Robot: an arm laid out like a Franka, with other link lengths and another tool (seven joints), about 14 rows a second.
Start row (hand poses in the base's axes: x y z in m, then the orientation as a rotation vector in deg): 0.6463, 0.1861, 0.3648, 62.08, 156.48, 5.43
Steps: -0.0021, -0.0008, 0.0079, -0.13, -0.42, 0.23; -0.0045, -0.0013, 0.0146, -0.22, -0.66, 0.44; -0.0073, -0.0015, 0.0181, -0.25, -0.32, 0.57; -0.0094, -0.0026, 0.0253, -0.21, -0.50, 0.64; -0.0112, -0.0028, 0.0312, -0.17, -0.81, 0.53; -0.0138, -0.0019, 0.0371, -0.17, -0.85, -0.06; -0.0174, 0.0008, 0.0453, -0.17, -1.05, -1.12
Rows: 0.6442, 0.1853, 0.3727, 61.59, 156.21, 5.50; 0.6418, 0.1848, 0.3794, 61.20, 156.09, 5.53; 0.6390, 0.1846, 0.3829, 61.13, 156.46, 5.34; 0.6369, 0.1835, 0.3901, 60.99, 156.35, 5.49; 0.6351, 0.1833, 0.3960, 61.04, 156.02, 5.69; 0.6325, 0.1842, 0.4019, 61.83, 155.65, 5.63; 0.6289, 0.1869, 0.4101, 63.19, 154.87, 5.57
